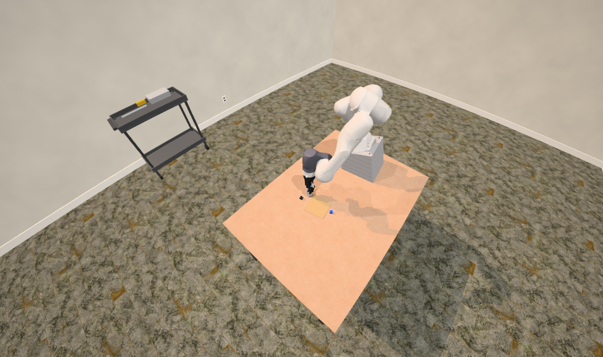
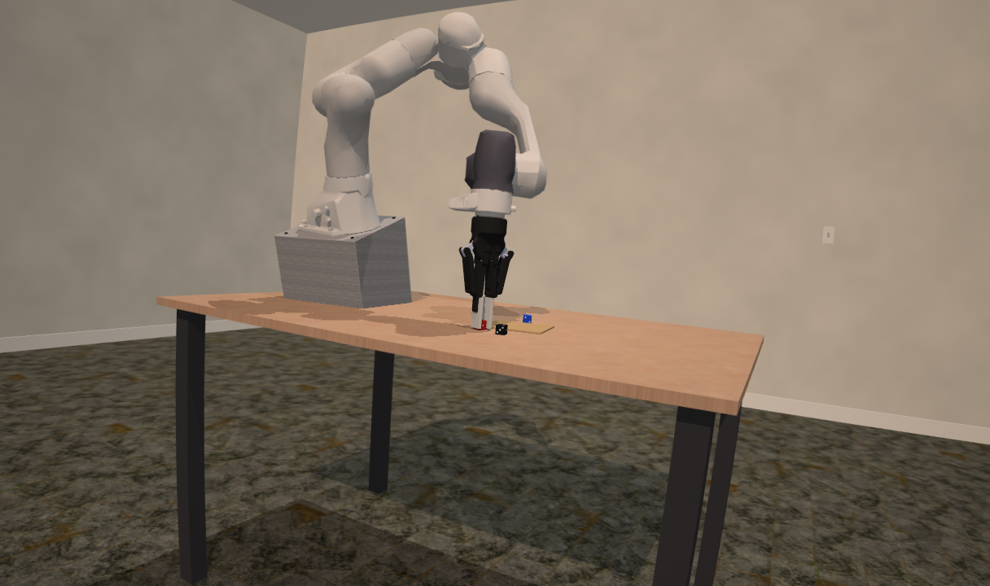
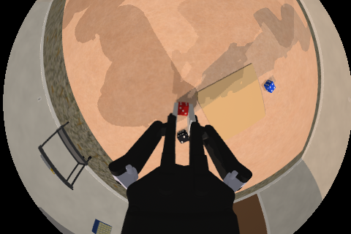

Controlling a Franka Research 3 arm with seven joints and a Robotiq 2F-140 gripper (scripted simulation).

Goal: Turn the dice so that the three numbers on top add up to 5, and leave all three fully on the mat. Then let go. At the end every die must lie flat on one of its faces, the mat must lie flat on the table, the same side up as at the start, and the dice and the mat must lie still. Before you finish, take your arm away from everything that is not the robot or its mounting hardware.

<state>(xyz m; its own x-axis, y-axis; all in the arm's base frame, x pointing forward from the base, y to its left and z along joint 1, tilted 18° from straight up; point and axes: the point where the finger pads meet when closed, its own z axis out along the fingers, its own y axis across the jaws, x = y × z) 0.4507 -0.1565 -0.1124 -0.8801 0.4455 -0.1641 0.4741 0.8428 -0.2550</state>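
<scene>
The blue die is 21 cm to the left of my hand, 3 cm below it and 2 cm ahead of it. Also, from my hand: black die (6 cm ahead, 3 cm below, 2 cm to the right); then tan mat (11 cm to the left, 4 cm below, 4 cm ahead); then red die (3 cm below).
</scene>
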